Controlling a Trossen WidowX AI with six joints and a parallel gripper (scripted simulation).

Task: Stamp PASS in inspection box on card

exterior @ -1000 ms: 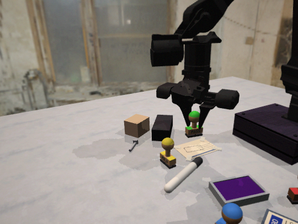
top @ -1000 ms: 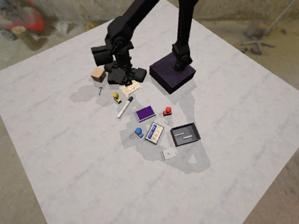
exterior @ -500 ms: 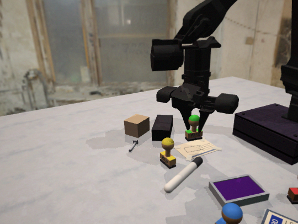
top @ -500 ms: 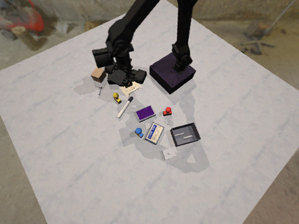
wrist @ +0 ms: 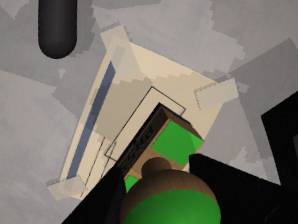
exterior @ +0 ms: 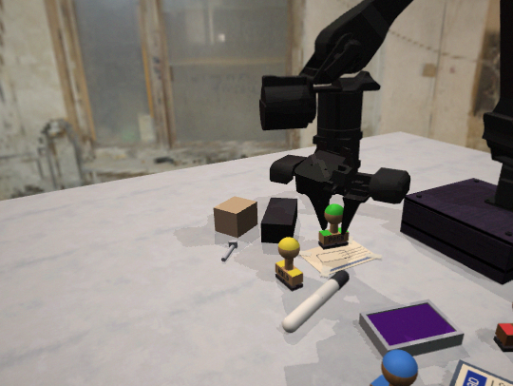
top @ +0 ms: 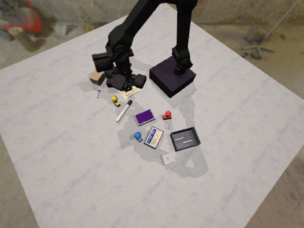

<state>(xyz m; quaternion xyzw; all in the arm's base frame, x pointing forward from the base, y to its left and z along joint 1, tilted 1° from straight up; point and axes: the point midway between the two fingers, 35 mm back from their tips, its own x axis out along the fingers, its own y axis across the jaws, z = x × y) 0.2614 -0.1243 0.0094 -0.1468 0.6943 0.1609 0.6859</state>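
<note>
My gripper tip is 5 cm above the cream card and 1 cm past it. The rest, counted from my gripper tip: PASS stamp right at my gripper tip; then white marker 7 cm to the left, 7 cm ahead, 3 cm below; then yellow stamp 9 cm ahead, 2 cm below, 1 cm to the left.
</note>
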